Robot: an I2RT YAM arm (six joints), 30 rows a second.
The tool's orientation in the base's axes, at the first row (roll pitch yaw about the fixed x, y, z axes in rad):
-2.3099, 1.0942, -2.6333
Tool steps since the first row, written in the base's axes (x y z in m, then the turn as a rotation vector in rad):
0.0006, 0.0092, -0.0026, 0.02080, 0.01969, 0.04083
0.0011, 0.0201, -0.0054, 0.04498, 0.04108, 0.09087
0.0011, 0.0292, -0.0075, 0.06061, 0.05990, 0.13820
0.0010, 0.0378, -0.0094, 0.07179, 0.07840, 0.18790
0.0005, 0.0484, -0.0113, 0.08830, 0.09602, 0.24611
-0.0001, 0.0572, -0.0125, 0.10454, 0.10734, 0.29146
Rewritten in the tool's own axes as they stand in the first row. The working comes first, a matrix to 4 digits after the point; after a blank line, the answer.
The tool's axes in the first row as the columns of a matrix, in the base's axes (used below as rounded here):
-0.4008, 0.2458, 0.8826
-0.2233, 0.9081, -0.3543
-0.8886, -0.3391, -0.3090

0.0000, 0.0094, -0.0019, -0.04901, 0.00915, -0.00123
-0.0001, 0.0204, -0.0045, -0.10795, 0.01755, -0.00293
-0.0003, 0.0293, -0.0071, -0.16047, 0.02243, -0.01043
-0.0005, 0.0378, -0.0096, -0.21325, 0.02512, -0.02248
-0.0010, 0.0479, -0.0132, -0.27553, 0.02544, -0.03213
-0.0016, 0.0562, -0.0165, -0.32486, 0.02434, -0.03582

